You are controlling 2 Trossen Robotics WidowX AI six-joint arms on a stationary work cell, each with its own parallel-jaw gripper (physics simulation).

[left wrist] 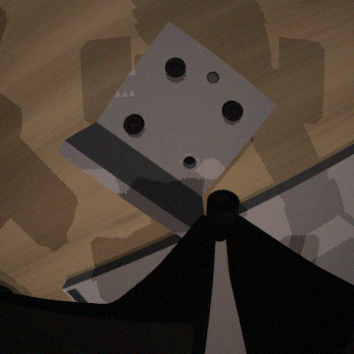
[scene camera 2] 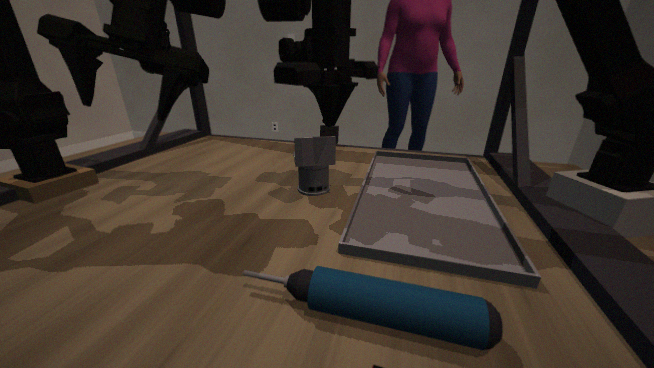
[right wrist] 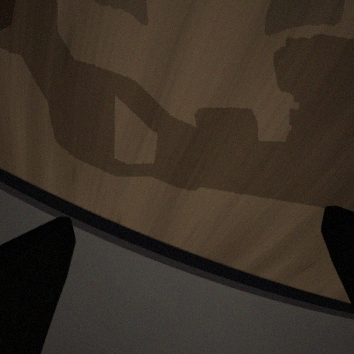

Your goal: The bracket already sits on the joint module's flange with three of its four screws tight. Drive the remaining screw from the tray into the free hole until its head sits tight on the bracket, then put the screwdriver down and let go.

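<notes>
The grey bracket sits on the upright joint module. In the left wrist view three black screw heads sit on it; the free hole is near its lower corner. My left gripper points down above the bracket, shut on a black screw. In the left wrist view the screw's head appears below and right of the free hole; its shank is mostly hidden. The blue screwdriver lies on the table in front. My right gripper is open and empty, raised at the left of the picture.
The shallow grey tray lies right of the joint module in scene camera 2. Dark frame posts stand at the table's sides. A person in a pink top stands behind the table.
</notes>
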